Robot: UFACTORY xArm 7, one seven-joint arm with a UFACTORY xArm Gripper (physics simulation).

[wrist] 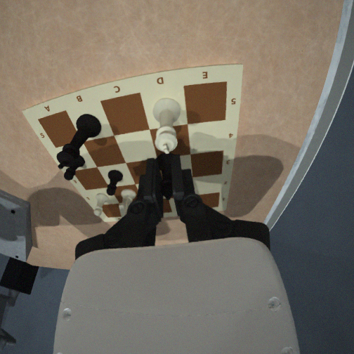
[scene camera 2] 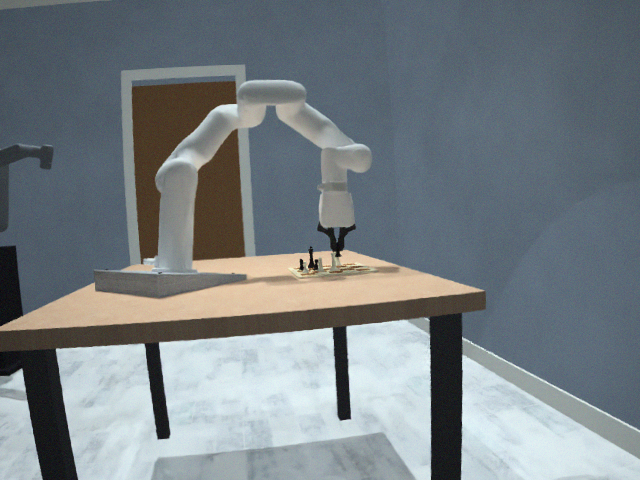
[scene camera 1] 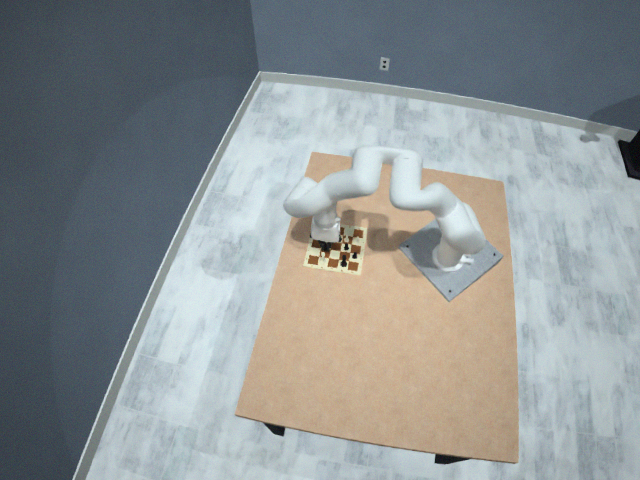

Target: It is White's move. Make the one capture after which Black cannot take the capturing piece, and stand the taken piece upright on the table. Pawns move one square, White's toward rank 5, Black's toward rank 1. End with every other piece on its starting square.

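Frame: origin at the arm's base, x up, y left, z back, level; metres.
Seen in the pictures: gripper, fingertip midpoint: [scene camera 2: 337, 251] [scene camera 1: 325, 247]; arm's base, origin of the base link: [scene camera 2: 174, 272] [scene camera 1: 448, 257].
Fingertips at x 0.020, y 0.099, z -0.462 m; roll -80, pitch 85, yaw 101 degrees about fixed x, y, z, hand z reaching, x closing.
Observation:
Pixels of each thing's top centre, then the offset from my fingertips to it.
- chessboard, middle of its top: [scene camera 2: 330, 268] [scene camera 1: 336, 246] dx -0.045, dy -0.046, dz +0.030 m
- tall black king, middle of its top: [scene camera 2: 310, 246] [scene camera 1: 344, 255] dx +0.018, dy +0.024, dz +0.077 m
- small black piece, middle of its top: [scene camera 1: 355, 252] dx -0.014, dy -0.019, dz +0.110 m
The chessboard [scene camera 1: 334, 270] [wrist: 139, 84] lies on the table. My gripper [scene camera 1: 325, 246] [scene camera 2: 337, 248] [wrist: 166, 168] is shut on a black piece [scene camera 2: 338, 254] [wrist: 167, 176], which looks slightly raised above the board; the fingers hide much of it. A white king [scene camera 1: 323, 255] [scene camera 2: 333, 261] [wrist: 166, 117] stands on D5, close to the fingertips. A tall black king [scene camera 1: 343, 262] [scene camera 2: 311, 258] [wrist: 85, 131] stands on B5. A small black piece [scene camera 1: 354, 255] [wrist: 70, 172] shows beside it, and another black piece [scene camera 1: 346, 246] [wrist: 115, 176] stands nearer the middle. Two white pieces [wrist: 100, 200] [wrist: 128, 196] stand toward rank 1.
The arm's grey base plate [scene camera 1: 449, 289] [scene camera 2: 129, 281] is bolted on the wooden table [scene camera 1: 392, 351] [scene camera 2: 248, 320], on the A side of the board. The table's edge lies close beyond the E side. The wrist and gripper body cover part of the board in scene camera 1.

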